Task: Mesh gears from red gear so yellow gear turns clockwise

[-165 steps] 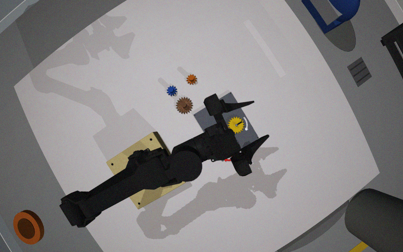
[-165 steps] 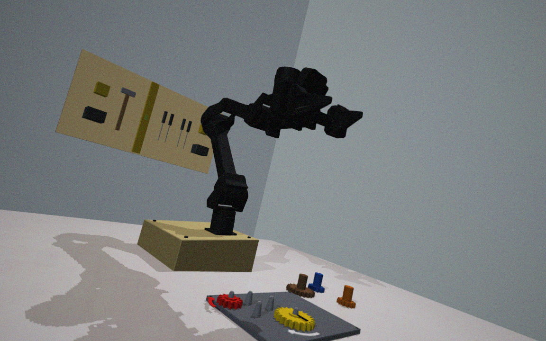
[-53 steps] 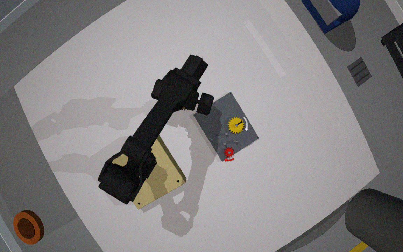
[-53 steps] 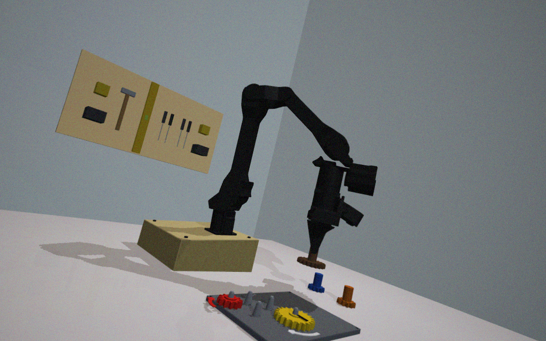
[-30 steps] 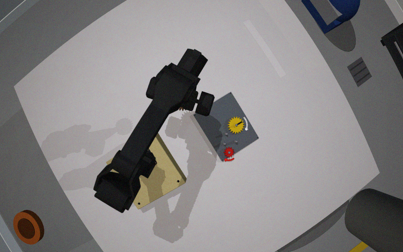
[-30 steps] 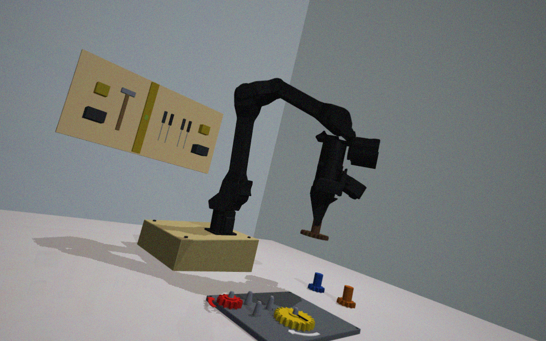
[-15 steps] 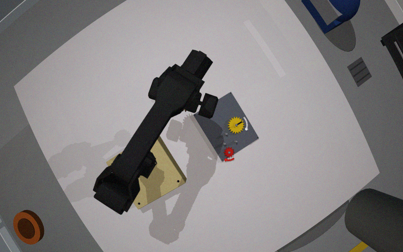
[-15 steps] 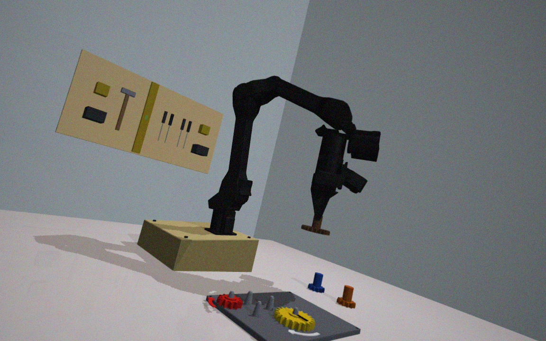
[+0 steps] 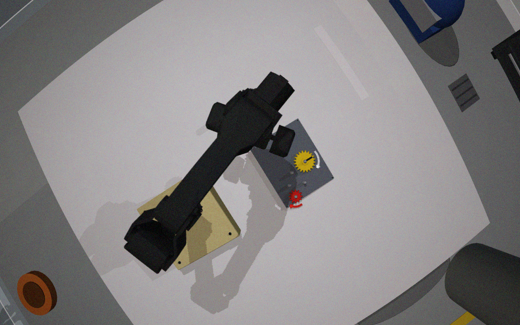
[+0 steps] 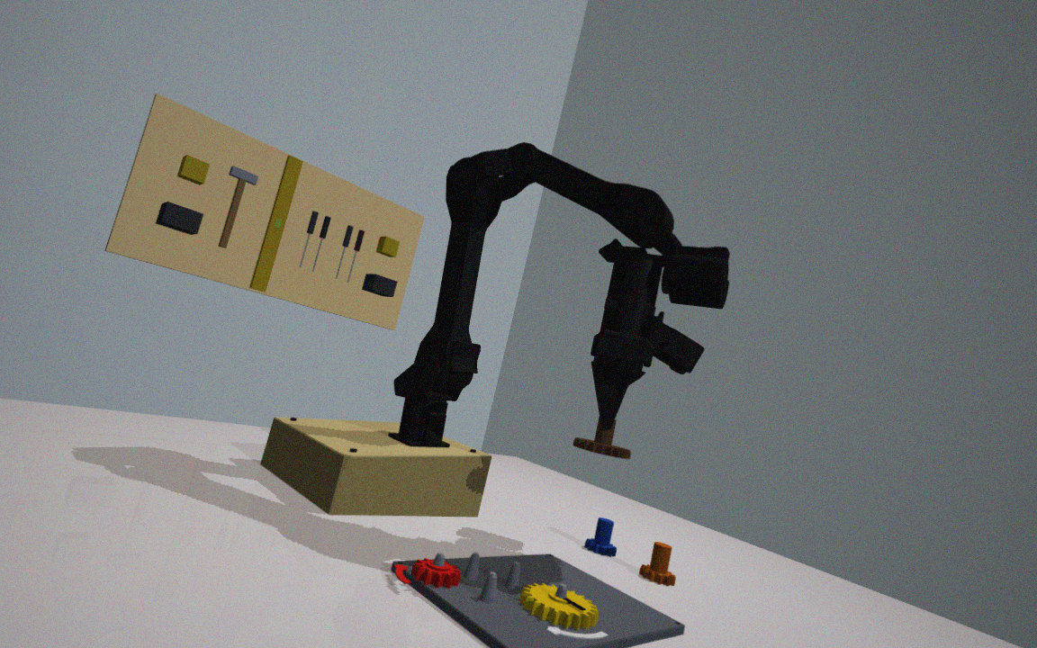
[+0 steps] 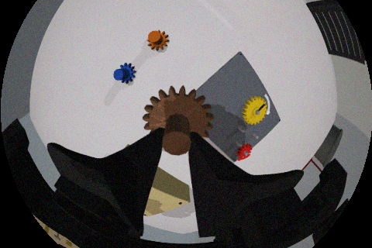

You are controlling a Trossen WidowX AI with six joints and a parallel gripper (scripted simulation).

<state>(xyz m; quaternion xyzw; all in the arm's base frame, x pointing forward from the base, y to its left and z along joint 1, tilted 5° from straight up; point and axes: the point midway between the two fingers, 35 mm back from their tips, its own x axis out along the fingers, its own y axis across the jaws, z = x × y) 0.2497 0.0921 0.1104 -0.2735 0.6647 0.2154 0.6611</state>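
My gripper tip is 210 mm to the left of the red gear, 140 mm above it and 30 mm short of it. Round my gripper tip: blue gear (140 mm below, 100 mm to the left, 50 mm behind); then brown gear (10 mm below); then orange gear (140 mm below, 100 mm to the left, 40 mm ahead).
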